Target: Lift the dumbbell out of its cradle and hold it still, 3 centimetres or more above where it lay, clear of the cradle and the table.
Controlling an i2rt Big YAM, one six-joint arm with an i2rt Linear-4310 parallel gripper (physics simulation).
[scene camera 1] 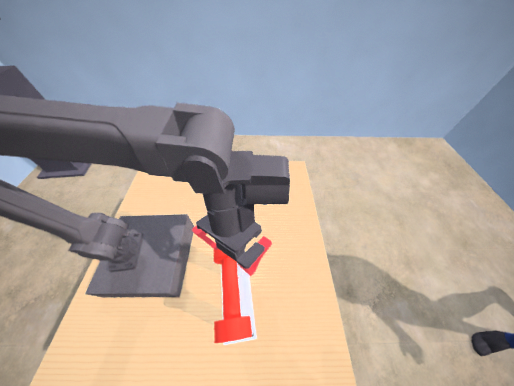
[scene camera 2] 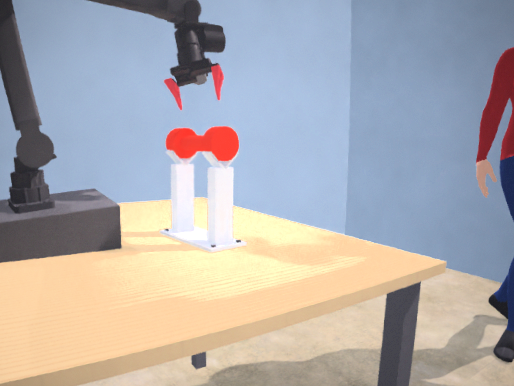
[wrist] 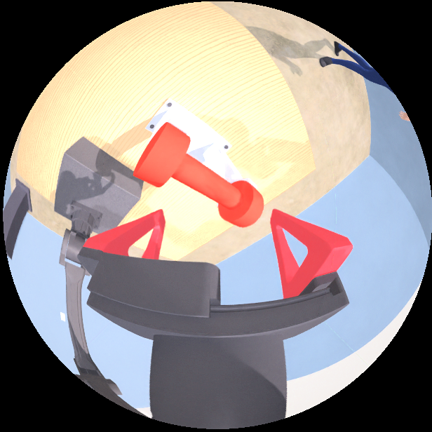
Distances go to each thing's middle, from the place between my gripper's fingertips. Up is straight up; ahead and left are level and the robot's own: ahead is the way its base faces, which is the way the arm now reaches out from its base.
Now: the red dumbbell (scene camera 1: 234, 327) 100 mm below my hand, 30 mm to the right of it and 20 mm behind it. From my hand the other things lie so: cradle (scene camera 2: 219, 236) 220 mm below, 30 mm to the right, 20 mm behind.
